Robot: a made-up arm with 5 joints.
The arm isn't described. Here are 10 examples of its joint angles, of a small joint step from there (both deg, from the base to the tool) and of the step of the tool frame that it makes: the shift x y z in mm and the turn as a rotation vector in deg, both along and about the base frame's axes.
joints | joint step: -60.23 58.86 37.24 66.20 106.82 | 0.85 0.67 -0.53 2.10 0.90
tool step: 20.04 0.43 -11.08 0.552 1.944 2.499
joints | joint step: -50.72 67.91 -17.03 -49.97 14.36 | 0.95 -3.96 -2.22 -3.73 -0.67
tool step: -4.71 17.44 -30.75 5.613 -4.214 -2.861
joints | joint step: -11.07 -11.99 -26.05 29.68 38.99 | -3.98 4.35 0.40 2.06 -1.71
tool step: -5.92 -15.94 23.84 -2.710 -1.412 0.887
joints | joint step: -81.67 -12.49 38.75 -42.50 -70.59 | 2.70 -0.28 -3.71 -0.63 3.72
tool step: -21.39 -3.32 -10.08 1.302 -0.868 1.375
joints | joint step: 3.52 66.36 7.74 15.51 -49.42 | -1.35 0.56 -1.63 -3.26 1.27
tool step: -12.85 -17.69 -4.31 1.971 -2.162 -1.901
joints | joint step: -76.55 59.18 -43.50 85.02 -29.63 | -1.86 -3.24 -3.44 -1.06 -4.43
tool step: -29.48 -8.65 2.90 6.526 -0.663 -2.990
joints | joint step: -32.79 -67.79 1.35 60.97 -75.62 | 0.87 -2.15 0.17 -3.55 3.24
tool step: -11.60 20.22 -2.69 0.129 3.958 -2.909
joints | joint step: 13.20 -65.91 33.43 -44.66 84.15 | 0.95 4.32 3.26 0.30 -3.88
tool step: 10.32 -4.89 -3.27 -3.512 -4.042 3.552
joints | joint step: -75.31 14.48 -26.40 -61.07 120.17 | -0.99 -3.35 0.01 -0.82 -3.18
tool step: 27.65 26.17 -3.43 0.245 -4.745 -3.673
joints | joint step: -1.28 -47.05 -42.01 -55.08 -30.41 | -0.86 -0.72 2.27 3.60 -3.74
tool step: -2.04 -8.40 -5.71 -1.410 -3.477 -2.225
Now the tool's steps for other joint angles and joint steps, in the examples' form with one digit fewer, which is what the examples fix.
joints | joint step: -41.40 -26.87 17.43 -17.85 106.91 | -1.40 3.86 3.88 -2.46 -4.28
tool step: 7.4 20.5 30.0 -3.74 0.99 -1.94
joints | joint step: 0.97 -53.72 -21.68 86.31 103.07 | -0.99 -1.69 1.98 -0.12 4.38
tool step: -12.1 -11.8 -8.0 -2.42 0.78 -4.57
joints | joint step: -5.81 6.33 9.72 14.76 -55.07 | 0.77 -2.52 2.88 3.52 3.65
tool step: 19.4 3.5 -1.7 -4.15 1.73 1.92
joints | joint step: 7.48 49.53 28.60 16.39 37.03 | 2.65 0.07 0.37 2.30 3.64
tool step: 29.2 15.7 7.3 -4.11 -1.02 3.74
